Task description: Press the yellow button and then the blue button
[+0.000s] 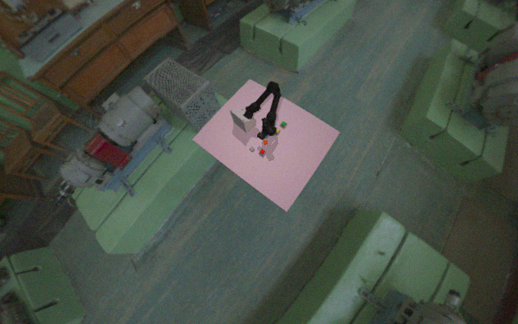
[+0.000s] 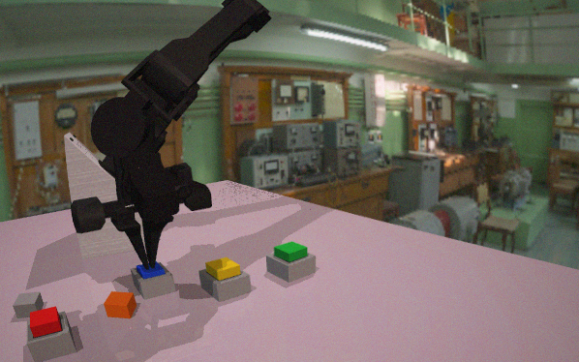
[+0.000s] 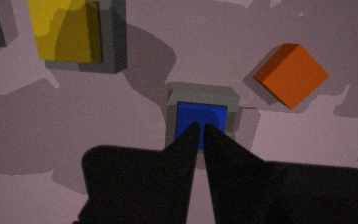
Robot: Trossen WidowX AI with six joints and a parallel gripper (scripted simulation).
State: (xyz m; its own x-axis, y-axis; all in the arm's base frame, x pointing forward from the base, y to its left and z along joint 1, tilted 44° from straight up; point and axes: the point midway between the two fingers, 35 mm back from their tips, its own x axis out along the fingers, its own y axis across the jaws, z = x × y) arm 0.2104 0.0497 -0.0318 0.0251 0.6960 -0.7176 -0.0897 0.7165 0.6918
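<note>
Right now the blue button is 10 mm below my gripper tip. Round my gripper tip: orange block (60 mm to the right, 40 mm ahead, 20 mm below); then yellow button (90 mm to the left, 50 mm ahead); then red button (150 mm to the right, 90 mm ahead).
</note>
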